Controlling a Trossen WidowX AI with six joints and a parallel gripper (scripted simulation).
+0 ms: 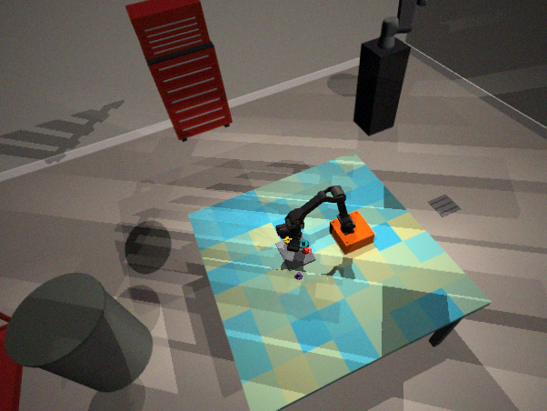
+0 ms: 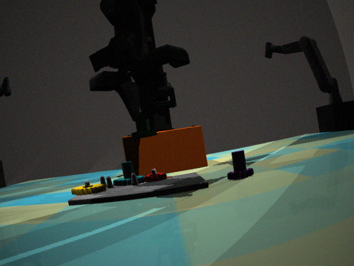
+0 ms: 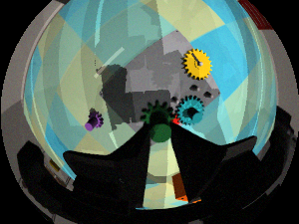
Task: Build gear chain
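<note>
My gripper tip is now 90 mm above the teal gear, 60 mm past it and 40 mm to the left of it. Also, from my gripper tip: green gear 10 mm below; red arrow 100 mm below, 80 mm behind, 20 mm to the left; red gear 100 mm below, 50 mm behind.
</note>
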